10 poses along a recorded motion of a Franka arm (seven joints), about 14 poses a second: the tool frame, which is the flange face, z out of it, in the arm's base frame.
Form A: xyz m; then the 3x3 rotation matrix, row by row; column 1 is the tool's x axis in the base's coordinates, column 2 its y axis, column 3 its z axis. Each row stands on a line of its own.
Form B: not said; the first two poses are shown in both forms.
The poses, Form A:
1:
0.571 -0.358 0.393
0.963 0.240 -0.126
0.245 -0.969 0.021
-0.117 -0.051 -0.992
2:
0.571 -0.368 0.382
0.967 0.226 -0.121
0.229 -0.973 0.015
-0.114 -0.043 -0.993
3:
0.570 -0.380 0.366
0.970 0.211 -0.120
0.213 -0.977 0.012
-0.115 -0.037 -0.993
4:
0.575 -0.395 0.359
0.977 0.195 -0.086
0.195 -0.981 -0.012
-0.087 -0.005 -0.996
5:
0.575 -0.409 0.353
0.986 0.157 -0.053
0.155 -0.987 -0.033
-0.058 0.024 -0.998
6:
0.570 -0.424 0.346
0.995 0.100 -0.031
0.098 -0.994 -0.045
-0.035 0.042 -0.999
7:
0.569 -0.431 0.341
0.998 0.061 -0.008
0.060 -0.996 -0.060
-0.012 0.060 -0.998
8:
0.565 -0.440 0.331
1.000 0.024 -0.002
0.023 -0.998 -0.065
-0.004 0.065 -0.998
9:
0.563 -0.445 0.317
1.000 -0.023 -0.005
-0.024 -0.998 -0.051
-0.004 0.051 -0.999
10:
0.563 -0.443 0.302
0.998 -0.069 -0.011
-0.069 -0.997 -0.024
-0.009 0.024 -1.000
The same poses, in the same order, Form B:
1:
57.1 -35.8 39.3
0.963 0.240 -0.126
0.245 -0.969 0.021
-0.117 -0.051 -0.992

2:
57.1 -36.8 38.2
0.967 0.226 -0.121
0.229 -0.973 0.015
-0.114 -0.043 -0.993

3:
57.0 -38.0 36.6
0.970 0.211 -0.120
0.213 -0.977 0.012
-0.115 -0.037 -0.993

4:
57.5 -39.5 35.9
0.977 0.195 -0.086
0.195 -0.981 -0.012
-0.087 -0.005 -0.996

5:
57.5 -40.9 35.3
0.986 0.157 -0.053
0.155 -0.987 -0.033
-0.058 0.024 -0.998

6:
57.0 -42.4 34.6
0.995 0.100 -0.031
0.098 -0.994 -0.045
-0.035 0.042 -0.999

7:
56.9 -43.1 34.1
0.998 0.061 -0.008
0.060 -0.996 -0.060
-0.012 0.060 -0.998

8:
56.5 -44.0 33.1
1.000 0.024 -0.002
0.023 -0.998 -0.065
-0.004 0.065 -0.998

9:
56.3 -44.5 31.7
1.000 -0.023 -0.005
-0.024 -0.998 -0.051
-0.004 0.051 -0.999

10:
56.3 -44.3 30.2
0.998 -0.069 -0.011
-0.069 -0.997 -0.024
-0.009 0.024 -1.000

